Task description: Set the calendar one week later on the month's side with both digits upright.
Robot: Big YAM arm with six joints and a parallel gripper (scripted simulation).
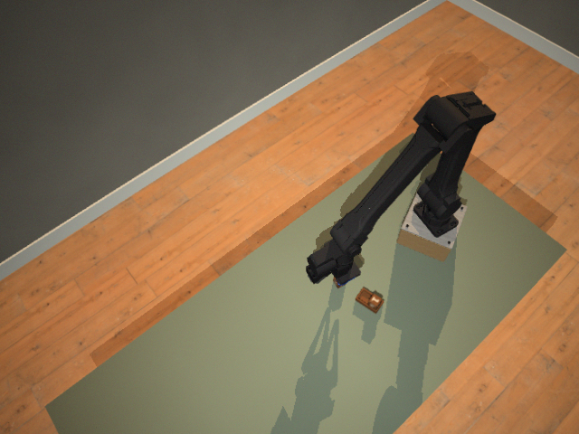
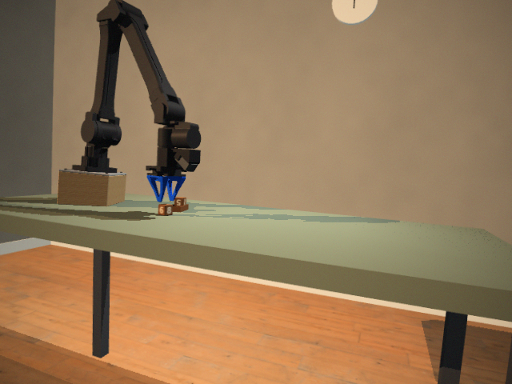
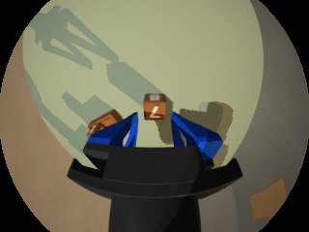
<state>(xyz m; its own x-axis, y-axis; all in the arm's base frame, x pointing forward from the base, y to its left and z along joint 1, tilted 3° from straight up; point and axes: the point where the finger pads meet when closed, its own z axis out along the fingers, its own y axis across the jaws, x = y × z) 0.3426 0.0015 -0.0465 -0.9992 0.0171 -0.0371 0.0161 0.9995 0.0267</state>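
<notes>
The brown digit cube lies 3 cm below my hand. The rest, counted from my hand: brown tray 10 cm to the left, 5 cm behind, 4 cm below.
</notes>
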